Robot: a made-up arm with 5 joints.
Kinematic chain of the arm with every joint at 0, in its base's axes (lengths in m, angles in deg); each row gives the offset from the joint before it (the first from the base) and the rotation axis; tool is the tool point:
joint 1: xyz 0 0 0.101 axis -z
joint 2: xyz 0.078 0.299 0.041 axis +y
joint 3: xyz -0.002 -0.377 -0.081 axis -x
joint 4: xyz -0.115 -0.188 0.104 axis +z
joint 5: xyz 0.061 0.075 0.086 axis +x
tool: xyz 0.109 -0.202 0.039
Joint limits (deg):
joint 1: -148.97..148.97
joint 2: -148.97..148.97
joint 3: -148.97..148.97
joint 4: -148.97..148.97
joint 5: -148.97..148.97
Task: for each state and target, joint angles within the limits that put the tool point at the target. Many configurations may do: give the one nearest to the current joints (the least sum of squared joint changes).
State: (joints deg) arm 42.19 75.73 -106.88 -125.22 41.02
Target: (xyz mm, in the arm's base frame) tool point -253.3 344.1 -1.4
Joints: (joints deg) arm 64.53 42.27 -112.57 -100.95 24.82
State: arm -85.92 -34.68 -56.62 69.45 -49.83
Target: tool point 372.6 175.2 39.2
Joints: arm -94.07 -21.85 -87.14 72.12 -22.62
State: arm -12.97 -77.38 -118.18 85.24 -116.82
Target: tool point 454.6 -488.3 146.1
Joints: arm 17.79 -132.73 -125.60 111.59 -107.04
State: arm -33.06 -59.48 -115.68 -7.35 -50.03
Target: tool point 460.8 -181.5 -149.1
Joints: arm -23.03 -35.66 -113.74 8.37 -52.30
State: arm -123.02 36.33 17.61 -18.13 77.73
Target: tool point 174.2 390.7 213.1
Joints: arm -141.79 43.39 12.67 -34.15 45.42
